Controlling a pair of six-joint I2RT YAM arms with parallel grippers.
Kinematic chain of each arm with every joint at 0, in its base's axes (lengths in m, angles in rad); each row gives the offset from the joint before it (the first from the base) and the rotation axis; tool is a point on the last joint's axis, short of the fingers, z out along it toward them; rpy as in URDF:
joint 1: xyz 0 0 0.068 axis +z
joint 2: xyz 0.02 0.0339 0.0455 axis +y
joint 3: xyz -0.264 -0.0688 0 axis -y
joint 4: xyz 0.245 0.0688 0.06 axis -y
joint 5: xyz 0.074 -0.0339 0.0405 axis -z
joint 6: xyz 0.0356 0 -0.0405 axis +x
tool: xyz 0 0 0 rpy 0 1.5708 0
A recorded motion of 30 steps. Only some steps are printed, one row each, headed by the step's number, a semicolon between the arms.
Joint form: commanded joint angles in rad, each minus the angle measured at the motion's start. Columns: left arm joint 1, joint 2, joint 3, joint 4, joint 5, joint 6; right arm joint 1, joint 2, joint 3, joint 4, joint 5, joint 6.
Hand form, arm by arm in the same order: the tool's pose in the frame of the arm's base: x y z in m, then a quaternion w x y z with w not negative. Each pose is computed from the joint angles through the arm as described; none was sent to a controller.
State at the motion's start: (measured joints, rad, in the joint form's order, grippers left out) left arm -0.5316 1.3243 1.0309 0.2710 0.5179 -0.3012; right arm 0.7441 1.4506 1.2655 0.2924 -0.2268 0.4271
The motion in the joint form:
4: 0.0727 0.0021 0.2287 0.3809 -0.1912 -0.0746; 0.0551 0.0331 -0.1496 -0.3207 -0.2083 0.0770
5: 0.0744 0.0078 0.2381 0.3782 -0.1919 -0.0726; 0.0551 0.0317 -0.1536 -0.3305 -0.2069 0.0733
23: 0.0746 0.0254 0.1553 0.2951 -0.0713 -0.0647; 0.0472 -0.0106 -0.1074 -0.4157 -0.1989 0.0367
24: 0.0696 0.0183 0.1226 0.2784 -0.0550 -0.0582; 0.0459 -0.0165 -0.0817 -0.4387 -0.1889 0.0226
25: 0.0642 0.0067 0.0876 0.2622 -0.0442 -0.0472; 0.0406 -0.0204 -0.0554 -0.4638 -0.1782 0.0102
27: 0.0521 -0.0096 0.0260 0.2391 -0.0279 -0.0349; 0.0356 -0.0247 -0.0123 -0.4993 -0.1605 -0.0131
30: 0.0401 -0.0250 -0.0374 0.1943 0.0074 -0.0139; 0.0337 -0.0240 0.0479 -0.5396 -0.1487 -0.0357
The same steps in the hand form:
4: 0.2589 -0.1406 0.4727 0.76346 0.16254 0.46049 -0.42268; 0.2300 0.2580 0.3034 0.32125 -0.23780 0.78638 0.47102
5: 0.2602 -0.1407 0.4740 0.76459 0.16233 0.46007 -0.42117; 0.2294 0.2572 0.3015 0.31806 -0.23830 0.78958 0.46755
23: 0.2725 -0.1511 0.4320 0.69676 0.20903 0.52879 -0.43727; 0.2253 0.2489 0.3228 0.33188 -0.24775 0.78621 0.45863
24: 0.2715 -0.1530 0.4209 0.68176 0.21679 0.54339 -0.43923; 0.2253 0.2478 0.3313 0.34139 -0.25060 0.78351 0.45471
25: 0.2692 -0.1541 0.4102 0.66916 0.22377 0.55648 -0.43874; 0.2263 0.2458 0.3392 0.35026 -0.25086 0.78257 0.44940
27: 0.2650 -0.1567 0.3908 0.64504 0.23381 0.57897 -0.44051; 0.2273 0.2436 0.3521 0.36580 -0.25387 0.77917 0.44118
30: 0.2599 -0.1594 0.3679 0.61003 0.25204 0.60644 -0.44336; 0.2277 0.2426 0.3689 0.38140 -0.25934 0.77252 0.43646

